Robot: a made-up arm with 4 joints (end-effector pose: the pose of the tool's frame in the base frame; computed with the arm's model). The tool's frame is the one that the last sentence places. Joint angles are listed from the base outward.
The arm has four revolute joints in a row. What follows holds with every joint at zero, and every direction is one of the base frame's. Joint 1 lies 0.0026 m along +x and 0.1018 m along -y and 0.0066 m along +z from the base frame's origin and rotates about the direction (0.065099, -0.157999, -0.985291). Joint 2 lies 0.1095 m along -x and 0.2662 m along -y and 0.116 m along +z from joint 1 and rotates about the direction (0.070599, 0.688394, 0.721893). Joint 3 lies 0.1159 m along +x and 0.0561 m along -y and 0.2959 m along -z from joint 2 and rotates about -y. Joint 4 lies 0.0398 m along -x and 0.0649 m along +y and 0.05 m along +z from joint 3 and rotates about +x. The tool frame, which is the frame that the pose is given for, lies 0.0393 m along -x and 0.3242 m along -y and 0.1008 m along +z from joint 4; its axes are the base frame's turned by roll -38.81, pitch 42.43 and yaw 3.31 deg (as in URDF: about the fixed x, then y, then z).
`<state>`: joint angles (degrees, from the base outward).
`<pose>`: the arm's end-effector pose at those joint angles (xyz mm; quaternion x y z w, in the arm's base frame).
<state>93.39 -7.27 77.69 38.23</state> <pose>-520.7 -170.9 -370.9 -0.3994 -0.2469 -0.5812 0.6646</pose>
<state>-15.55 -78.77 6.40 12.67</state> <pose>-45.9 -720.2 -89.8 -0.1762 -0.0926 -0.2769 0.9401</pose>
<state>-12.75 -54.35 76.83 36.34</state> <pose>151.5 -788.6 -135.0 -0.3052 -0.5701 -0.0955 0.7568</pose>
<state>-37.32 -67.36 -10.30 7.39</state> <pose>185.5 -699.7 -13.6 -0.2121 0.0988 0.0191 0.9721</pose>
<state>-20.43 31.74 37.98 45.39</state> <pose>103.7 -605.5 -342.6 0.0217 0.1385 0.5947 0.7916</pose>
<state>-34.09 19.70 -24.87 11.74</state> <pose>308.6 -580.1 -89.2 -0.3594 0.5209 0.5396 0.5553</pose>
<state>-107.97 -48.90 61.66 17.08</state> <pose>620.9 -72.3 -241.8 0.0173 -0.4060 0.5437 0.7343</pose>
